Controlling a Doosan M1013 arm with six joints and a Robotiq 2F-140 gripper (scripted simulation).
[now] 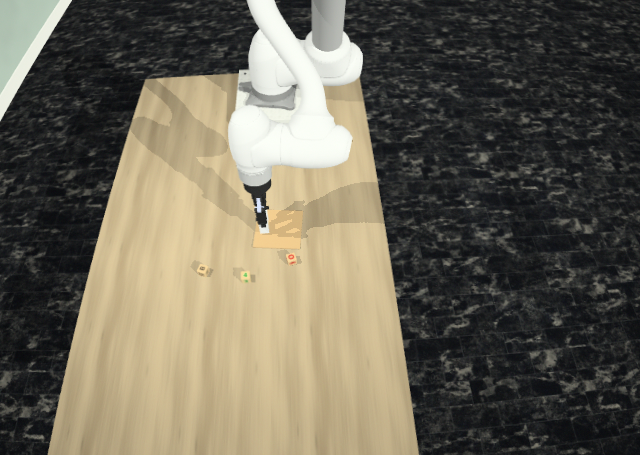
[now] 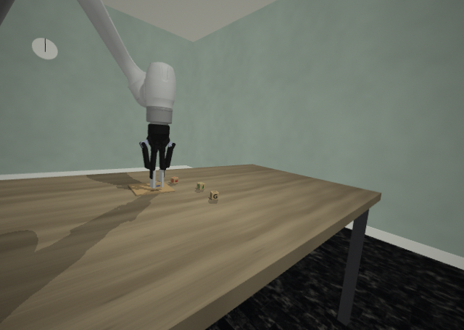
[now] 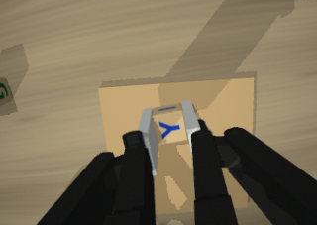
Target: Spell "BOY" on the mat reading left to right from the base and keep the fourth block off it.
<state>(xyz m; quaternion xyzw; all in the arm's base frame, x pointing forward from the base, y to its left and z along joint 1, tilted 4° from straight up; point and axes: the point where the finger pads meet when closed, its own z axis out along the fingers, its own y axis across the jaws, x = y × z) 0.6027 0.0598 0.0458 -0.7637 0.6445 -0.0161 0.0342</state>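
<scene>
Right now my hand is 5 cm above the tan square mat, 4 cm to the right of it and 1 cm past it.
</scene>
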